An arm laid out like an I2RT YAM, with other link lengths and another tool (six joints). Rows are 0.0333 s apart.
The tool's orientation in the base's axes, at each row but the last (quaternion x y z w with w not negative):
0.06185, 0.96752, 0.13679, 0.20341
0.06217, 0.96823, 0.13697, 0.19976
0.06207, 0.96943, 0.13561, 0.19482
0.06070, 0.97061, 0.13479, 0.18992
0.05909, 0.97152, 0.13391, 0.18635
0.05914, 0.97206, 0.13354, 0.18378
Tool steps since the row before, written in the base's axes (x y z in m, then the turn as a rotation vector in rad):
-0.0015, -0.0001, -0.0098, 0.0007, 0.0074, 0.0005
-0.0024, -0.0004, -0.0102, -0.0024, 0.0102, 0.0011
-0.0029, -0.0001, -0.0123, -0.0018, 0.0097, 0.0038
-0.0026, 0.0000, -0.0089, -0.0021, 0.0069, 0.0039
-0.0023, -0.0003, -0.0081, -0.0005, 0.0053, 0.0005
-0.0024, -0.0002, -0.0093, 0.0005, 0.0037, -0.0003
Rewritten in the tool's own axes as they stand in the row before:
0.0050, -0.0030, 0.0080, 0.0005, 0.0073, 0.0016
0.0059, -0.0035, 0.0079, 0.0036, 0.0099, 0.0005
0.0071, -0.0038, 0.0097, 0.0020, 0.0102, -0.0018
0.0055, -0.0027, 0.0069, 0.0017, 0.0076, -0.0026
0.0049, -0.0027, 0.0063, 0.0012, 0.0052, 0.0006
0.0054, -0.0030, 0.0074, 0.0002, 0.0035, 0.0013

